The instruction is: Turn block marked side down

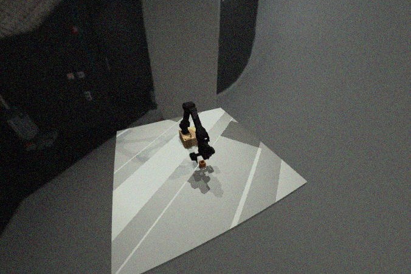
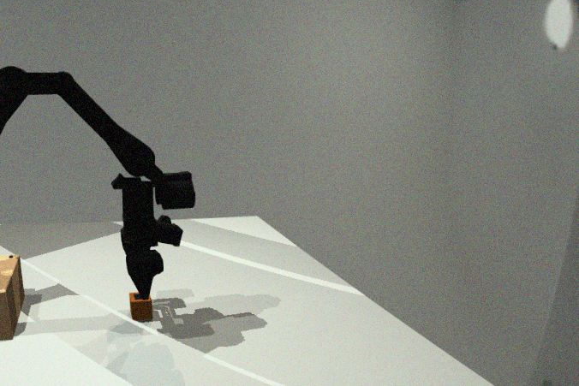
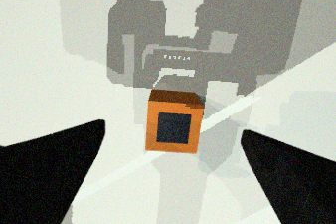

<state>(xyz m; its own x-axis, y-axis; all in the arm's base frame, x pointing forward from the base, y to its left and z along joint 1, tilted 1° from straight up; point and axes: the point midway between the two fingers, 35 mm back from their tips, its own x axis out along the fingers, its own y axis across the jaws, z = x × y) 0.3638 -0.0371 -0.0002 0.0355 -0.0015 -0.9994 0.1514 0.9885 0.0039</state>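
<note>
Now: gripper tip 10 mm past the block and 30 mm above it.
</note>
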